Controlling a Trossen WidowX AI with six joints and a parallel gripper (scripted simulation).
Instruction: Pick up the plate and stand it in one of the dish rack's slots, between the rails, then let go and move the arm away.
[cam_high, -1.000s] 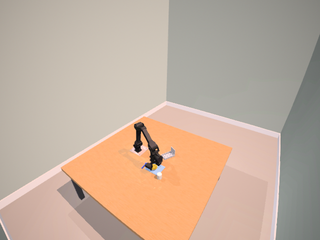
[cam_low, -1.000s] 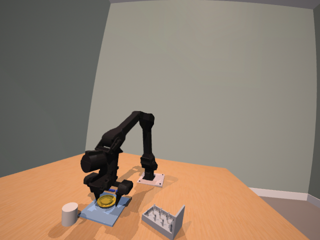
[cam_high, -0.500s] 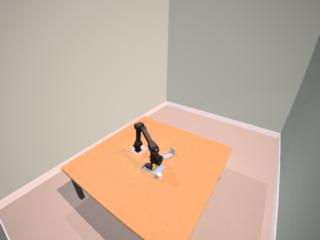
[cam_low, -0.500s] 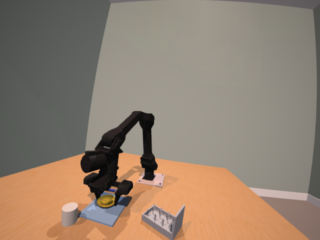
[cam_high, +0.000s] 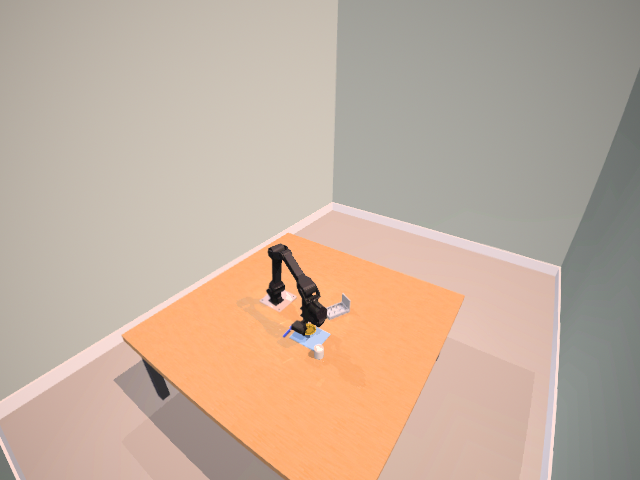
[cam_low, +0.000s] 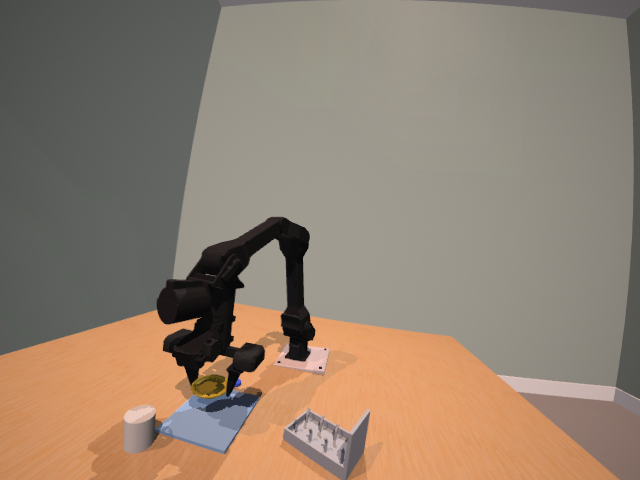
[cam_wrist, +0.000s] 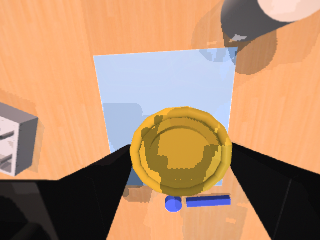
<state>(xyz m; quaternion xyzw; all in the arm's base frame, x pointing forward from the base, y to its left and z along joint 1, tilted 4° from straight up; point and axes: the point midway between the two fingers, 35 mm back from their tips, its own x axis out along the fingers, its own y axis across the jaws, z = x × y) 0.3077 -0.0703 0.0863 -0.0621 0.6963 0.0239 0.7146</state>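
Now: gripper tip 1 cm to the right of the light blue mat and 4 cm above it. The rest, counted from my gripper tip: white cup (11 cm ahead, 5 cm to the right, 2 cm below); yellow plate (1 cm above); blue spoon (10 cm behind, 3 cm to the right, 4 cm below).
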